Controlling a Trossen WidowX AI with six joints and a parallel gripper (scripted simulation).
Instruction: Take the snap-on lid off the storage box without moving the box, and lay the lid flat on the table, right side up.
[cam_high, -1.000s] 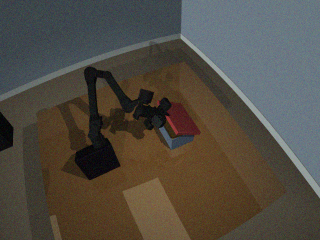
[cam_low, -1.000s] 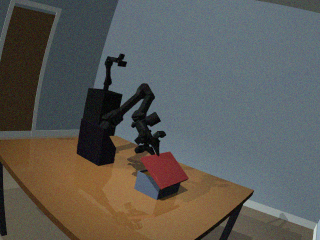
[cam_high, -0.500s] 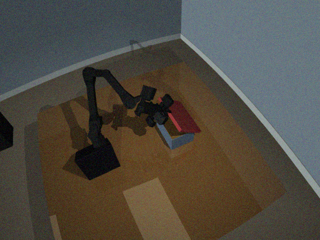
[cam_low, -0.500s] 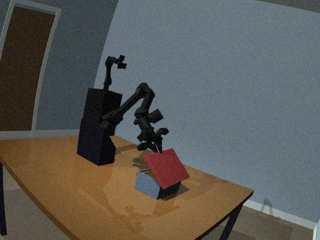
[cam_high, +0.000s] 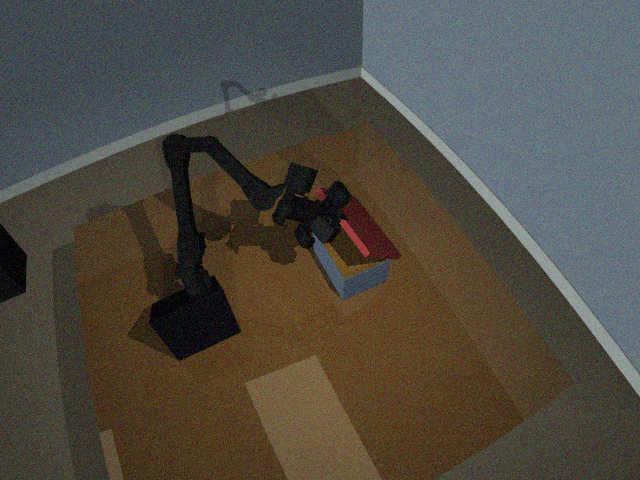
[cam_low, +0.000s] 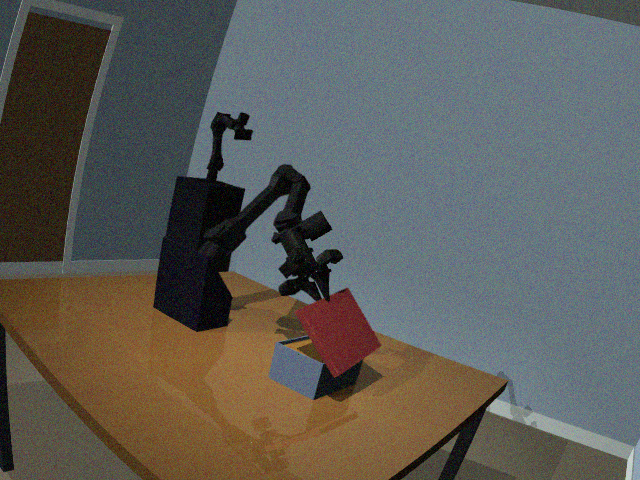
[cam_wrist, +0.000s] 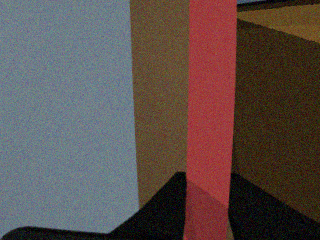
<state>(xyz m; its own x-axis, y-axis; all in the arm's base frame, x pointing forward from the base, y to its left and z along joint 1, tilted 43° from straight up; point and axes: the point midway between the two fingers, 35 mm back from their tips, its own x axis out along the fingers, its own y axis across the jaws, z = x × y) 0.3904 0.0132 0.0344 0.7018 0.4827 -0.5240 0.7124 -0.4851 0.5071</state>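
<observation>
Right now my gripper tip is 60 mm short of the red lid, 60 mm above it and 10 mm to the right of it. From my gripper tip the other things lie so: blue-grey storage box (170 mm below, 20 mm ahead).
</observation>
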